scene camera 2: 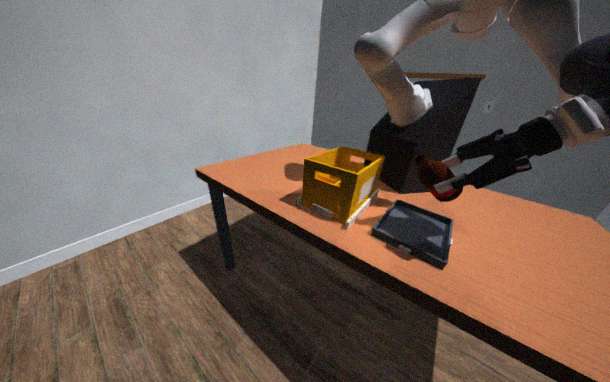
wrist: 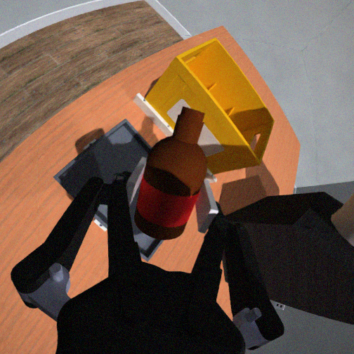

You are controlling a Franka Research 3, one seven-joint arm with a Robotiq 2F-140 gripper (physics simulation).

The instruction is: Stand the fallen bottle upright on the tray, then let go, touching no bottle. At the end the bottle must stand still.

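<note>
The brown bottle (scene camera 2: 434, 175) (wrist: 172, 167) with a red label is held in the air, tilted, with its neck up and its base down. In the scene view its neck leans to the left. My gripper (scene camera 2: 446, 175) (wrist: 172, 178) is shut on the bottle around the label near its base, one finger pad on each side. The dark tray (scene camera 2: 415, 229) (wrist: 95, 162) lies on the table below. The bottle shows above the tray's far edge in the scene view, apart from it. In the wrist view the bottle and fingers hide part of the tray.
The yellow crate (scene camera 2: 325, 192) (wrist: 165, 85) stands beside the tray, with pale rails (scene camera 2: 361, 211) (wrist: 154, 114) along its foot. A large black block (scene camera 2: 397, 157) (wrist: 295, 255) stands behind, near the arm's base. The orange-brown table (scene camera 2: 525, 260) (wrist: 30, 190) bears the crate and tray.
</note>
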